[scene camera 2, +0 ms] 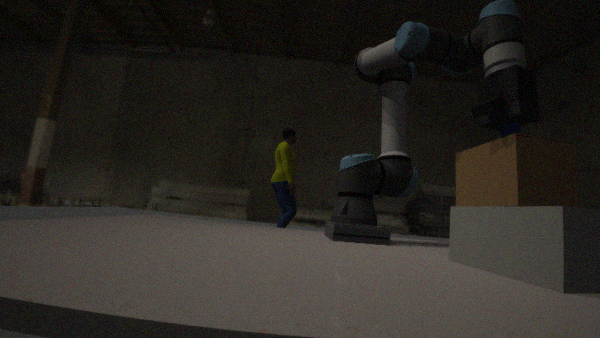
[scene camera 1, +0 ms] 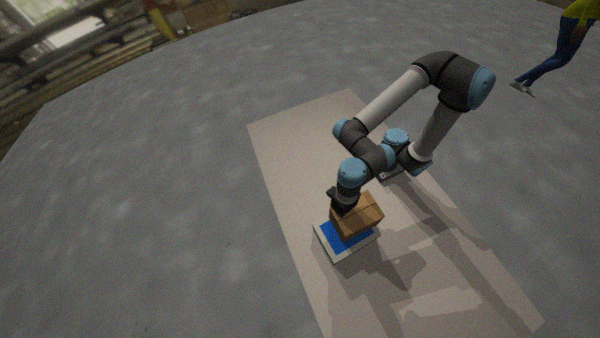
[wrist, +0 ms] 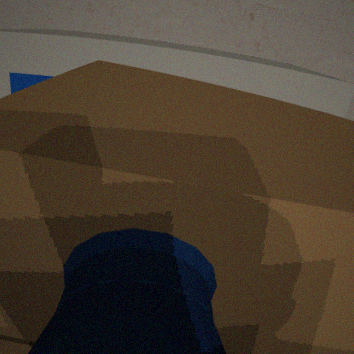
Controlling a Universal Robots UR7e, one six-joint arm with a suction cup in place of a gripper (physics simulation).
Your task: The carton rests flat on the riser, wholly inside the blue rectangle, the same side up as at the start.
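Frame: origin at the arm's base, x down, y right, z back, level; millimetres.
Where they show: hand, its tool point: (scene camera 2: pixel 510 147) (wrist: pixel 143 246); arm's base, origin of its link: (scene camera 2: pixel 353 224).
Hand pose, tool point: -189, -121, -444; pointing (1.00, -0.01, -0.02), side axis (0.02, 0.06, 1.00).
Note:
Things, the pixels of their top centre, and the offset from my tool point, as dx, dy, dz. Level surfaces: height alone.
- brown carton, centre of its top: (scene camera 2: pixel 508 147) (scene camera 1: pixel 357 211) -13, -44, +38
- white riser, centre of its top: (wrist: pixel 150 190) (scene camera 2: pixel 536 210) (scene camera 1: pixel 346 229) +119, -56, -10
- blue rectangle, centre of its top: (wrist: pixel 150 190) (scene camera 1: pixel 346 229) +119, -56, -10
- beige mat, height of its surface: dx +239
The brown carton (scene camera 1: pixel 360 216) (scene camera 2: pixel 486 176) (wrist: pixel 211 123) sits level on the white riser (scene camera 1: pixel 356 247) (scene camera 2: pixel 503 243) (wrist: pixel 211 70), its bottom flush with the riser's top in the scene camera 2 view. It covers most of the blue rectangle (scene camera 1: pixel 331 237) (wrist: pixel 21 81), which shows only along the carton's front and left. The carton's far side lies close to the riser's edge. I cannot tell whether it is wholly inside the blue. My suction cup (scene camera 2: pixel 508 129) (wrist: pixel 137 253) (scene camera 1: pixel 343 206) is pressed on the carton's top face.
The riser stands on a beige mat (scene camera 1: pixel 293 147) on the grey floor. The arm's base (scene camera 1: pixel 392 172) (scene camera 2: pixel 356 231) is just behind the riser. A person in a yellow shirt (scene camera 2: pixel 284 167) (scene camera 1: pixel 562 41) walks beyond the base. Stacked pallets line the back.

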